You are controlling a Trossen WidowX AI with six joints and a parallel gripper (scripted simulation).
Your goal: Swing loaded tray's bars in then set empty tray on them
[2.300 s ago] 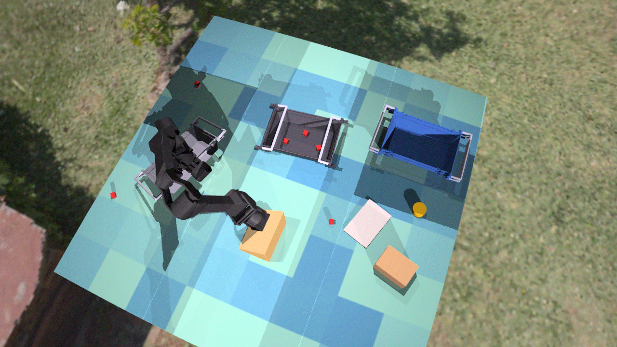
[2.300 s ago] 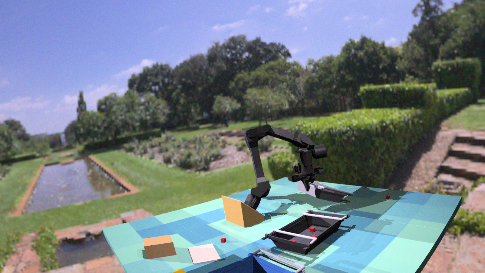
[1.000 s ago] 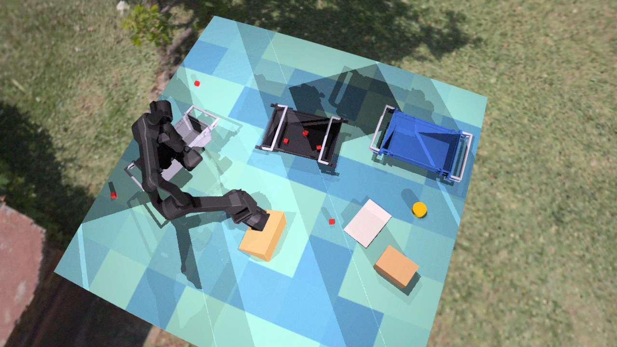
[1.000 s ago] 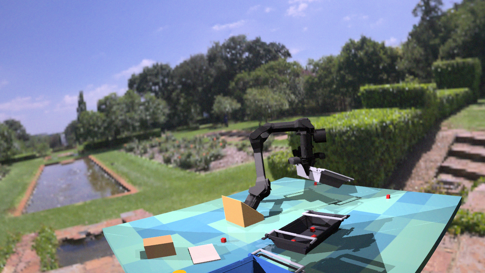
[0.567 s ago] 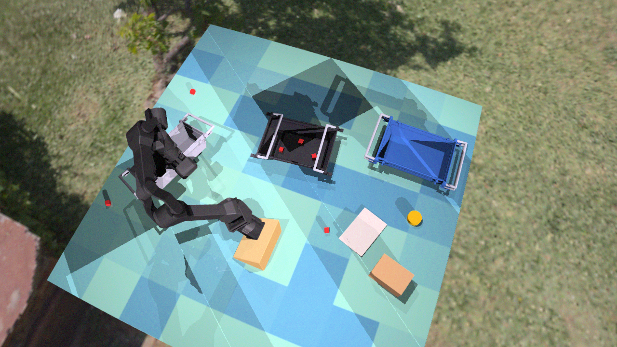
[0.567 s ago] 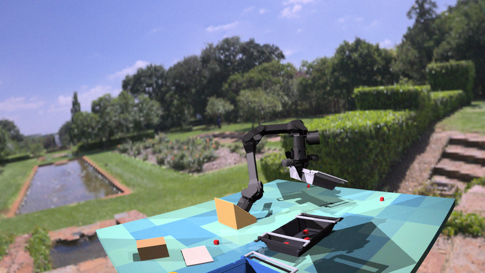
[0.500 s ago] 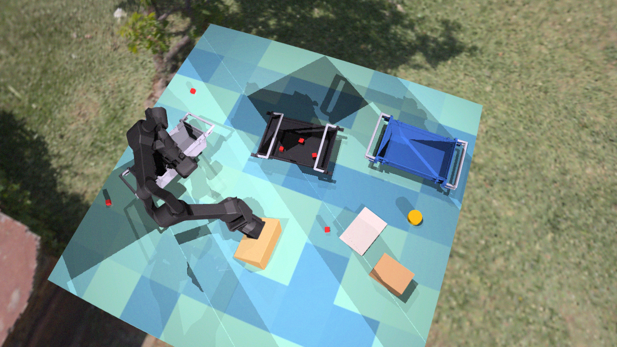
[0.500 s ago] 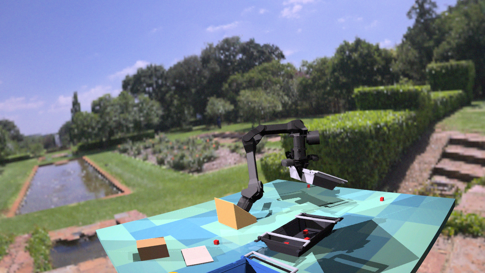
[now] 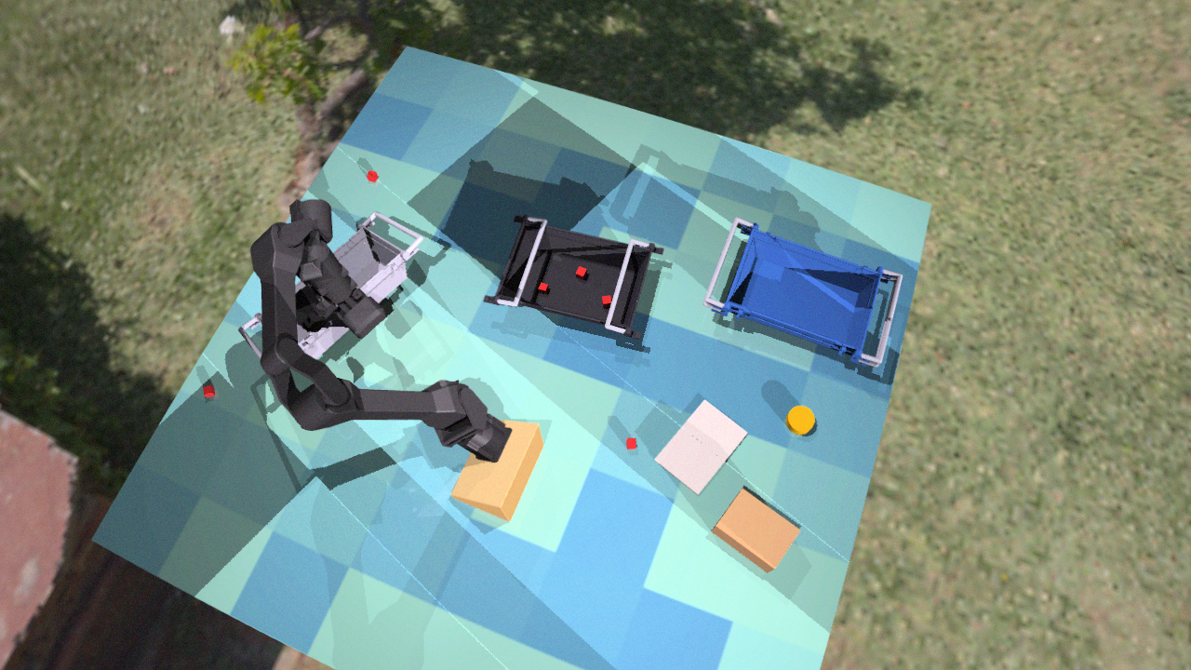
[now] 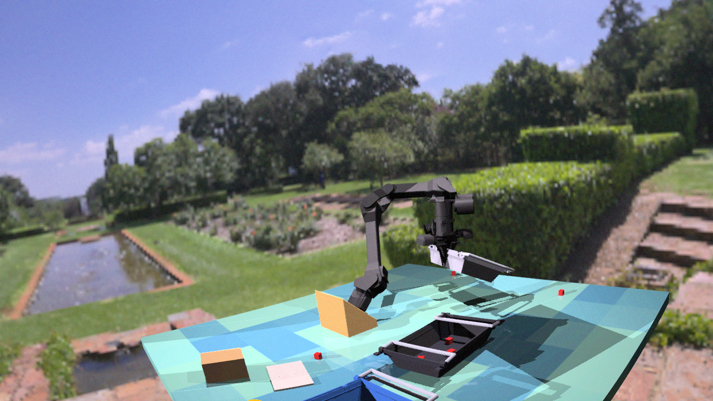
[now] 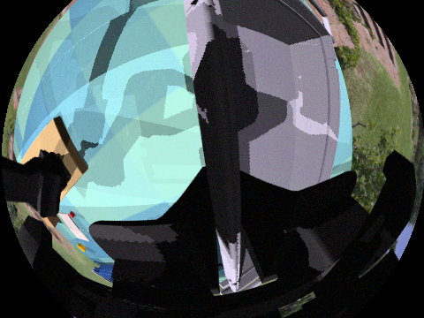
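Now: the grey tray 30 mm ahead of my gripper tip and 80 mm to the left of it. From my gripper tip the other things lie so: yellow disc 160 mm ahead, 800 mm to the right, 140 mm below; white flat plate 50 mm ahead, 650 mm to the right, 150 mm below; brown box 70 mm behind, 780 mm to the right, 120 mm below.
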